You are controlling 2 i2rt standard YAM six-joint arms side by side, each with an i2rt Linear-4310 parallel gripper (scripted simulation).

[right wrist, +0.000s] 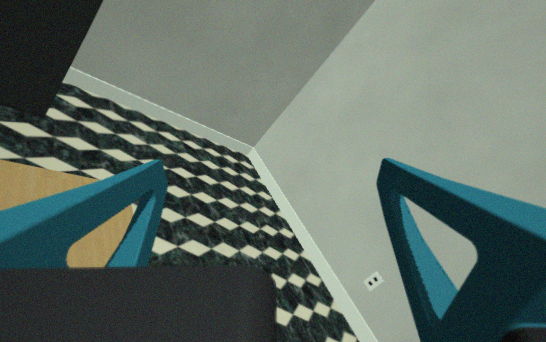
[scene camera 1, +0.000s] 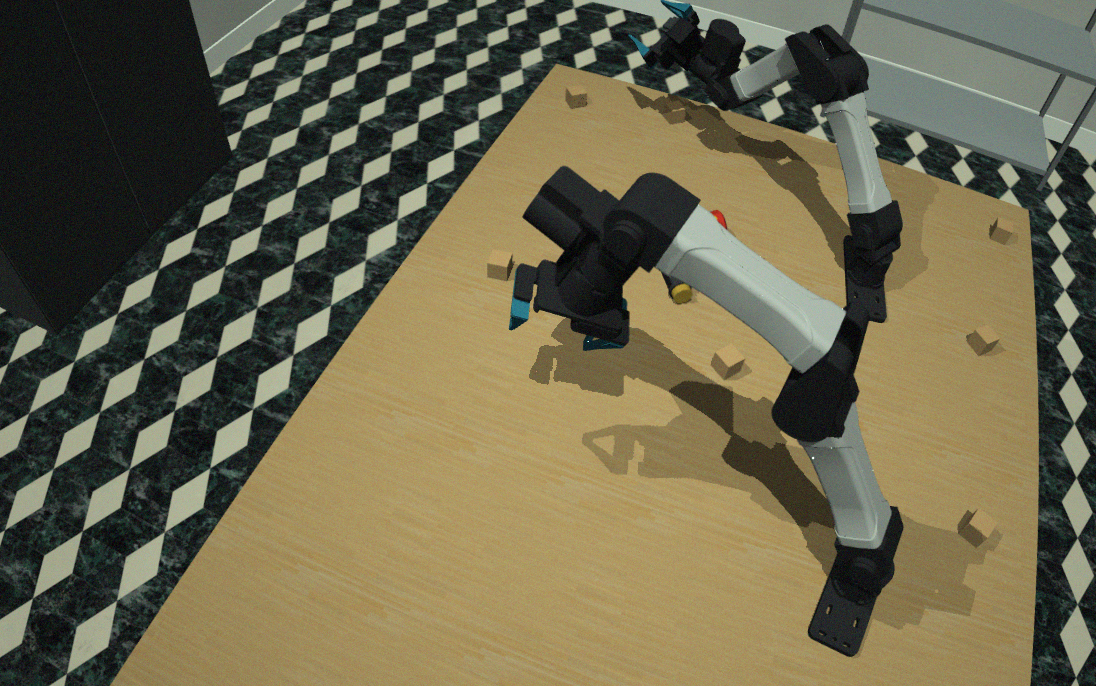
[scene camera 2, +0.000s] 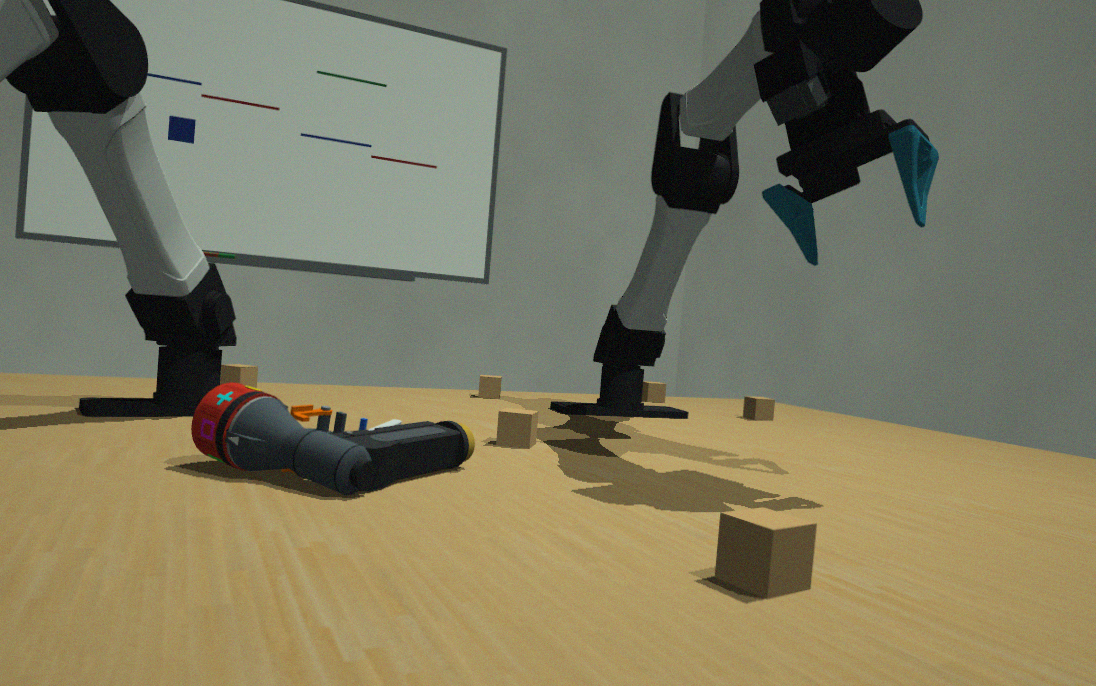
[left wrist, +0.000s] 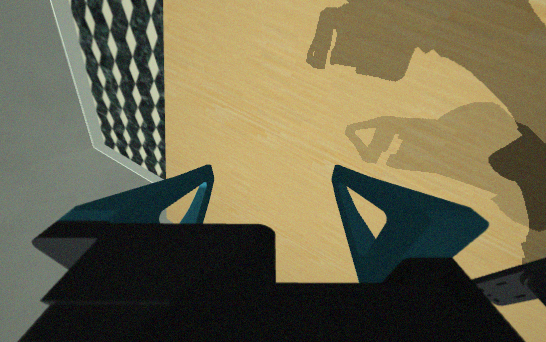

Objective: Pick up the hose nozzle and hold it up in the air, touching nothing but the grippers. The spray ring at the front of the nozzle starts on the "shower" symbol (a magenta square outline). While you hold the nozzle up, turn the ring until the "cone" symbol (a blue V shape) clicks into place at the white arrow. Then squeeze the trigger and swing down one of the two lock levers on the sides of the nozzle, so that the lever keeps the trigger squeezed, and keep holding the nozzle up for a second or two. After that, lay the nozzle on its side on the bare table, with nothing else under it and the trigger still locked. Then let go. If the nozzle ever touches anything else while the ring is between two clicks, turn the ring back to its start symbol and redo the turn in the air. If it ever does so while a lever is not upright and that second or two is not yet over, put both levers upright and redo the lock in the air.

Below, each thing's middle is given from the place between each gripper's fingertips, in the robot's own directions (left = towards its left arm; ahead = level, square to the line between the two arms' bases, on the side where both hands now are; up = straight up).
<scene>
I see the red spray ring (scene camera 2: 215, 412) 180 mm behind my left hand (scene camera 2: 864, 245), 470 mm to the right of it and 190 mm below it.
My right hand is 210 mm past the red spray ring, 390 mm to the right of it and 170 mm above it.
</scene>
